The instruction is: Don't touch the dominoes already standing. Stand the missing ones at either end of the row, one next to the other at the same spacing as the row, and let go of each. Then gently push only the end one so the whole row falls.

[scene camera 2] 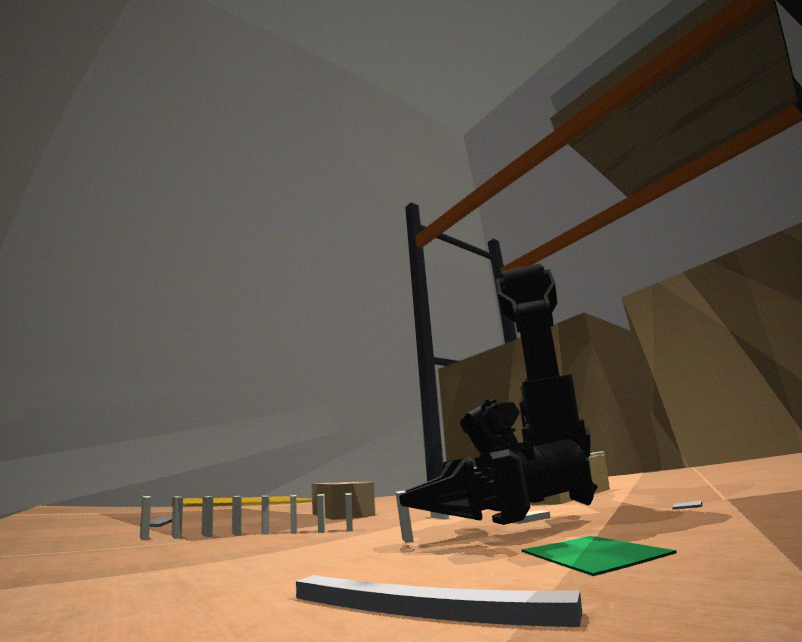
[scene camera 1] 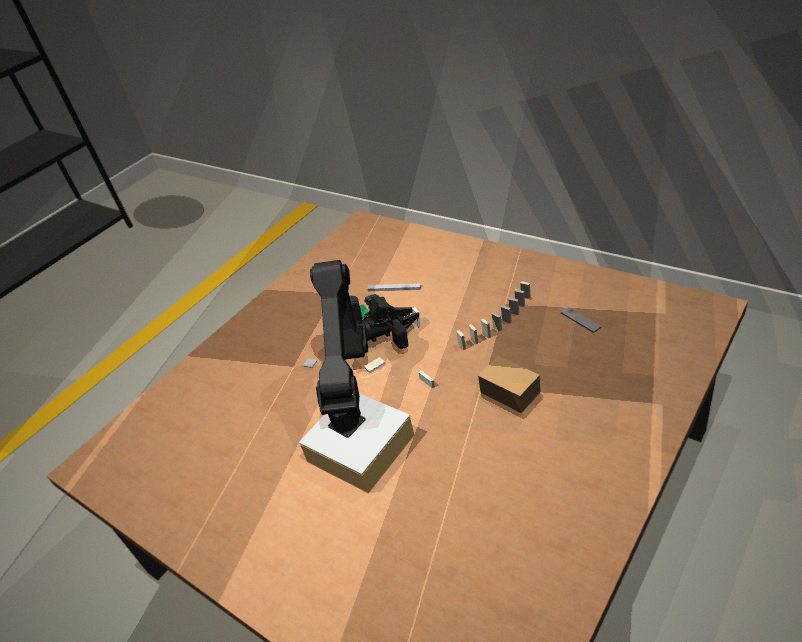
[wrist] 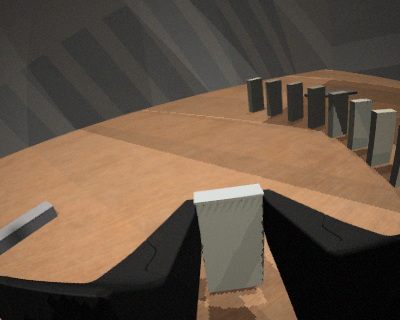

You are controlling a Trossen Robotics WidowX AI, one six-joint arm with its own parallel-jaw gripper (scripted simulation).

Path:
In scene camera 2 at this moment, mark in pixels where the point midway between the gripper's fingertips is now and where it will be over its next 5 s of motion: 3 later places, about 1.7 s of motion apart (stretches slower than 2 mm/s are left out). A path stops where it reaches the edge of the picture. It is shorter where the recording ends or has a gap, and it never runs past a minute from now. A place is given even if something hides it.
My gripper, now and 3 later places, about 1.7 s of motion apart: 398,499; 332,521; 405,518; 369,442

